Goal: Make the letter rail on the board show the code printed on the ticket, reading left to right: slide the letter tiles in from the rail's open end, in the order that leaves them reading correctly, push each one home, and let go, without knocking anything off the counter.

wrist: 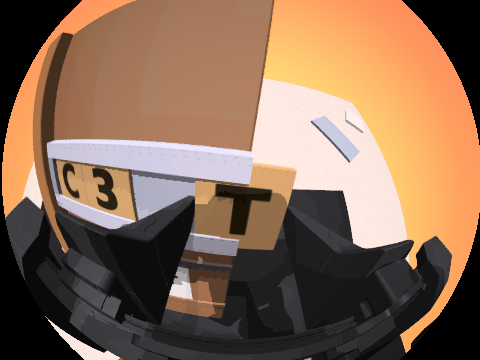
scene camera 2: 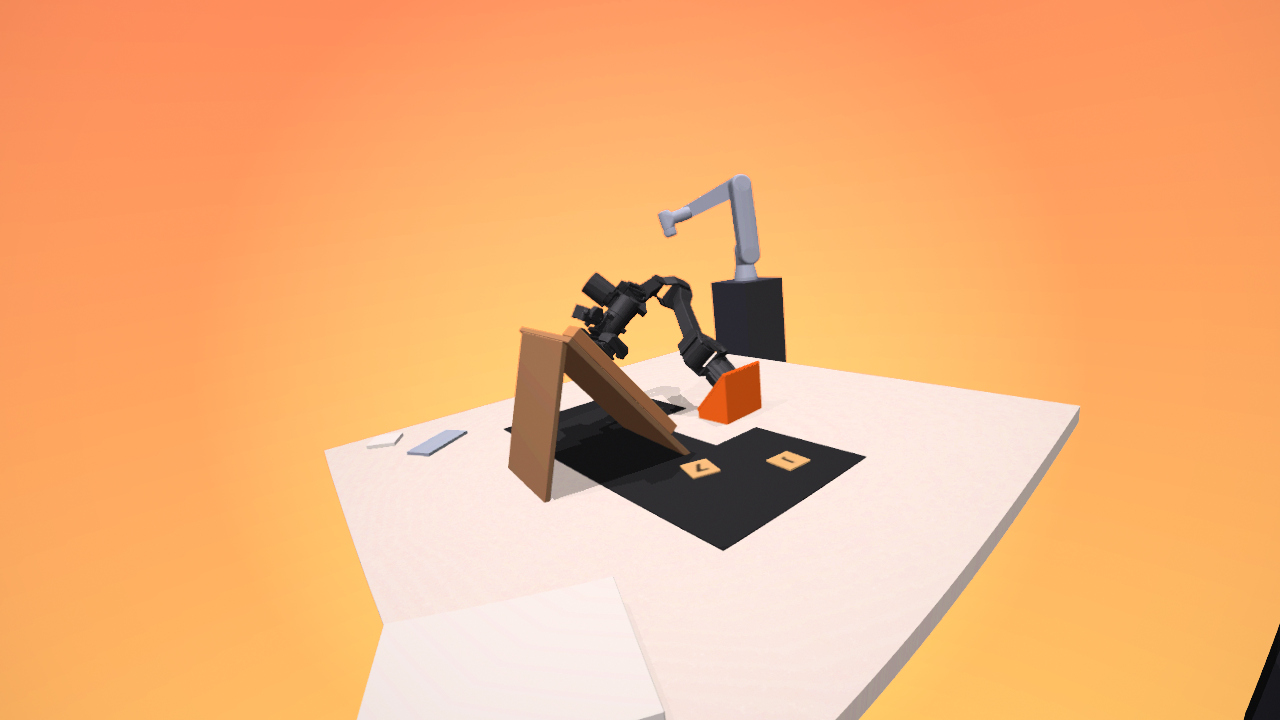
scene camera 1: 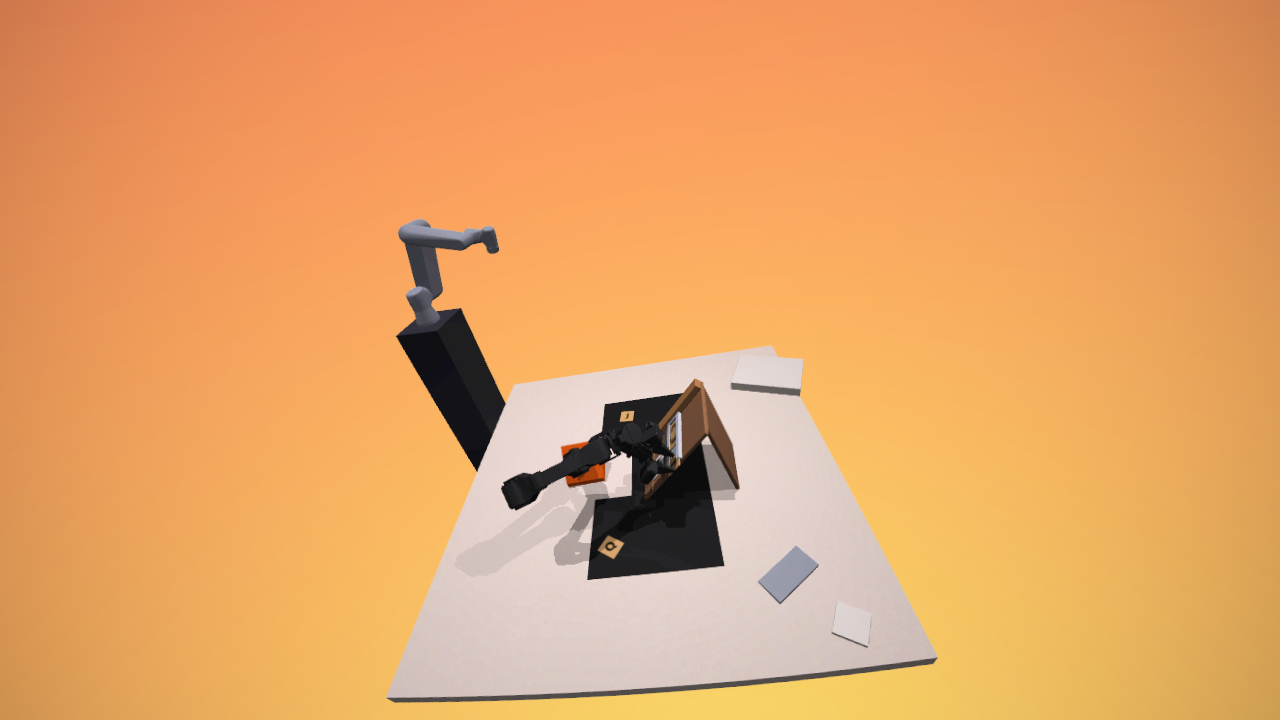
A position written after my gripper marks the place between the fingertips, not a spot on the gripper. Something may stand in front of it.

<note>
I see my gripper [scene camera 2: 573,371], a grey card [scene camera 1: 783,578], a white block [scene camera 2: 572,646] and a brown board [scene camera 1: 696,418].
The grey card is seen too in the wrist view [wrist: 323,124] and in scene camera 2 [scene camera 2: 441,440]. The white block shows as well in scene camera 1 [scene camera 1: 776,375]. My gripper shows as well in the wrist view [wrist: 240,208] and in scene camera 1 [scene camera 1: 674,463]. The wrist view misses the white block, which is hidden by the brown board.
</note>
